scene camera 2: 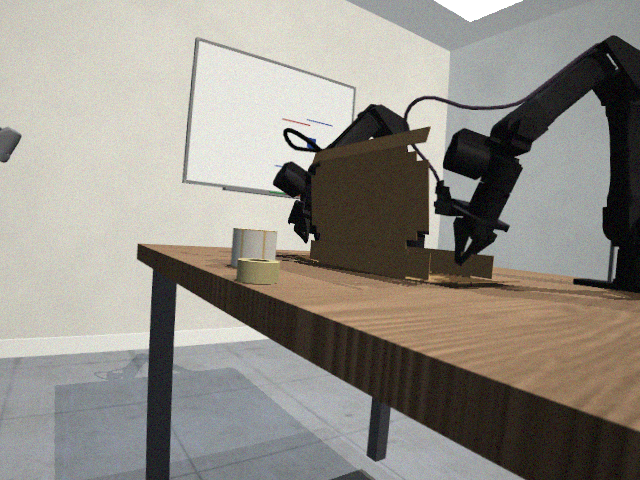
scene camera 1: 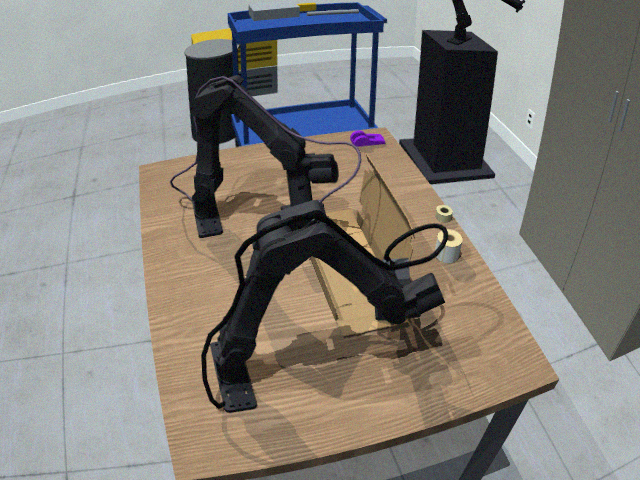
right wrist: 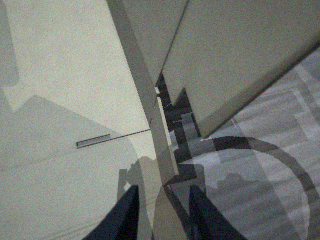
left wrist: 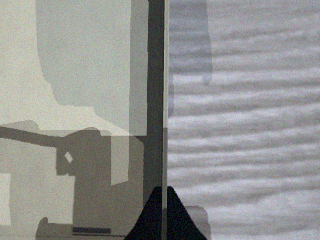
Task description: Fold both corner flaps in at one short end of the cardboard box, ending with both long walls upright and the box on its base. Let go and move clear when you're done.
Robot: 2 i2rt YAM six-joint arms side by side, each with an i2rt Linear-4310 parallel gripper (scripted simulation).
Observation:
I see my left gripper (scene camera 2: 458,264), my right gripper (scene camera 2: 312,243) and a white label roll (scene camera 2: 247,243).
My left gripper shows as well in the left wrist view (left wrist: 163,196). My right gripper is seen too in the right wrist view (right wrist: 164,194). The right wrist view misses the white label roll: it is out of frame. The left wrist view does not show the white label roll: it is out of frame.

